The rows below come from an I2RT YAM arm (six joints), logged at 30 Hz.
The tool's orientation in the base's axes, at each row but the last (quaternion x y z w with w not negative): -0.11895, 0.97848, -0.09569, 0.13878; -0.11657, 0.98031, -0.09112, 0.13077; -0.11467, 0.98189, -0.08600, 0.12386; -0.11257, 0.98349, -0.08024, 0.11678; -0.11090, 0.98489, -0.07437, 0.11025; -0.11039, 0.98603, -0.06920, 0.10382; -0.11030, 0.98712, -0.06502, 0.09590; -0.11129, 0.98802, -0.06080, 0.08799; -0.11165, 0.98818, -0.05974, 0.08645; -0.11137, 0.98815, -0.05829, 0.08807; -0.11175, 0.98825, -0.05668, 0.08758; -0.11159, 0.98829, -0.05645, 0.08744; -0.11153, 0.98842, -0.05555, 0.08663
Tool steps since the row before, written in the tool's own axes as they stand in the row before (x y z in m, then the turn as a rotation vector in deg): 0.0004, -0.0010, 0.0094, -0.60, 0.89, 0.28; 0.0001, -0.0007, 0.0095, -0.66, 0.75, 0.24; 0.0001, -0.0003, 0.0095, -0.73, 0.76, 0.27; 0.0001, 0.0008, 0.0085, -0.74, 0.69, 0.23; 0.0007, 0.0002, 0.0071, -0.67, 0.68, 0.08; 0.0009, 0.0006, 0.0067, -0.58, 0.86, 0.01; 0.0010, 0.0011, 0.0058, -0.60, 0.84, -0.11; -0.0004, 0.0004, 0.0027, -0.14, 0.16, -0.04; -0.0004, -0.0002, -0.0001, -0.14, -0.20, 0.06; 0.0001, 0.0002, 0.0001, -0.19, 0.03, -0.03; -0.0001, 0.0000, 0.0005, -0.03, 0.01, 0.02; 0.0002, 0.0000, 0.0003, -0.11, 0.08, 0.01; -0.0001, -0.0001, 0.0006, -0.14, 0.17, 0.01
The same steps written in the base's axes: 0.0026, -0.0025, -0.0087, 0.46, 0.96, -0.31; 0.0027, -0.0021, -0.0089, 0.53, 0.85, -0.23; 0.0025, -0.0016, -0.0090, 0.60, 0.87, -0.24; 0.0018, -0.0004, -0.0083, 0.62, 0.81, -0.19; 0.0010, -0.0008, -0.0070, 0.52, 0.80, -0.06; 0.0005, -0.0004, -0.0068, 0.38, 0.96, -0.04; 0.0000, 0.0002, -0.0060, 0.38, 0.96, 0.09; 0.0008, 0.0002, -0.0026, 0.09, 0.19, 0.04; 0.0004, -0.0001, 0.0002, 0.19, -0.17, -0.01; -0.0001, 0.0002, -0.0001, 0.17, 0.08, 0.06; 0.0002, 0.0000, -0.0005, 0.03, 0.01, -0.02; -0.0001, -0.0001, -0.0003, 0.09, 0.10, 0.00; 0.0002, -0.0001, -0.0006, 0.10, 0.20, -0.01
